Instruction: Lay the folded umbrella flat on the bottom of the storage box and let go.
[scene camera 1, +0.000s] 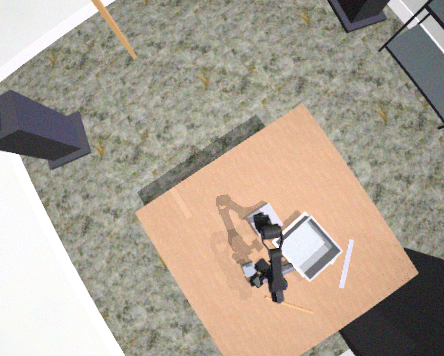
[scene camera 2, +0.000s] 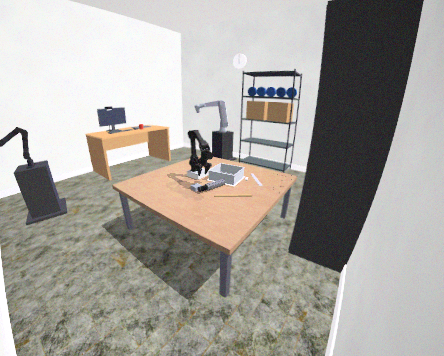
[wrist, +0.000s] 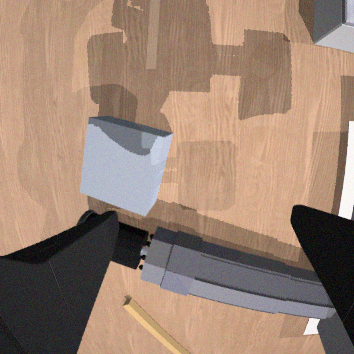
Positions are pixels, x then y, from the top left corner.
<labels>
My gripper (wrist: 206, 217) is 10 cm from the lens. A folded umbrella (wrist: 180, 262) is 19 cm from the lens. A grey-blue flat block (wrist: 123, 161) is 18 cm from the lens.
</labels>
